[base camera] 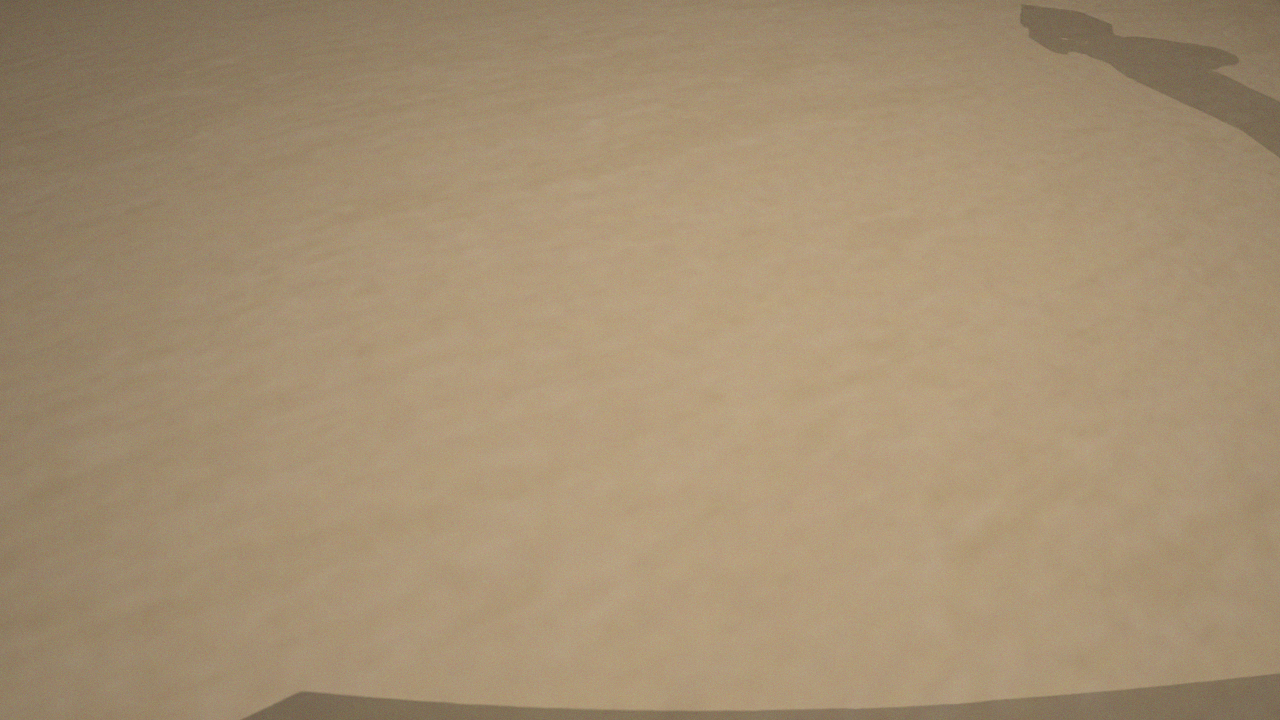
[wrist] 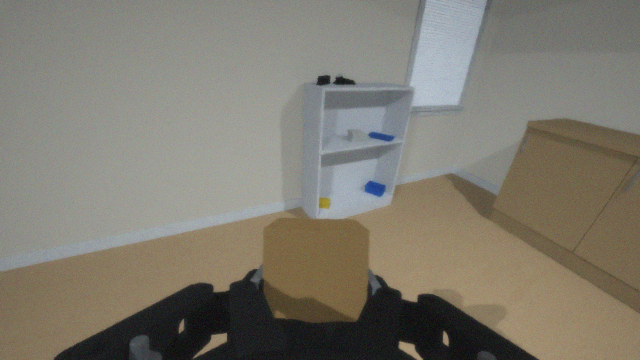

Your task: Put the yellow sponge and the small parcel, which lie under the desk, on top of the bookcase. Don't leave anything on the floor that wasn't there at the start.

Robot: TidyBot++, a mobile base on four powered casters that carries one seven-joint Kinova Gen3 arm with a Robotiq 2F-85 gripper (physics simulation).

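Places are measured from the arm's base along level axes (x back, y right, z up), in metres.
Pixels of known places: gripper, fingertip midpoint: (wrist: 315,279).
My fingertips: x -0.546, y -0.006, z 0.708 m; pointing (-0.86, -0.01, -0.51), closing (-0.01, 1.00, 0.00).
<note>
Ahead of a thing's pixels: the offset from my fingertips to its top centre. Level surfaces: height alone.
My gripper (wrist: 315,279) is shut on the small parcel @[dz +0.051, dx +0.000, dy +0.000 m] (wrist: 316,260), a brown block held between the two fingers at the lower middle of the wrist view. The white bookcase (wrist: 311,150) stands against the wall beyond the parcel, a little right of the middle, with two shelf spaces. Small black things @[dz +0.025, dx -1.716, dy +0.130 m] (wrist: 344,80) stand on its top board. A yellow thing @[dz -0.960, dx -1.587, dy +0.012 m] (wrist: 324,203) is in its bottom space at the left; whether it is the yellow sponge I cannot tell. The desk does not show in either view.
In the bookcase are a blue flat thing @[dz -0.453, dx -1.847, dy +0.482 m] (wrist: 381,136) and a whitish thing @[dz -0.386, dx -1.725, dy +0.279 m] (wrist: 354,134) on the middle shelf, and a blue block (wrist: 375,188) at the bottom. A wooden cabinet (wrist: 560,185) stands at the right. A window (wrist: 447,55) is behind. The base camera shows floor @[dz -1.105 m] (base camera: 626,358) and shadows.
</note>
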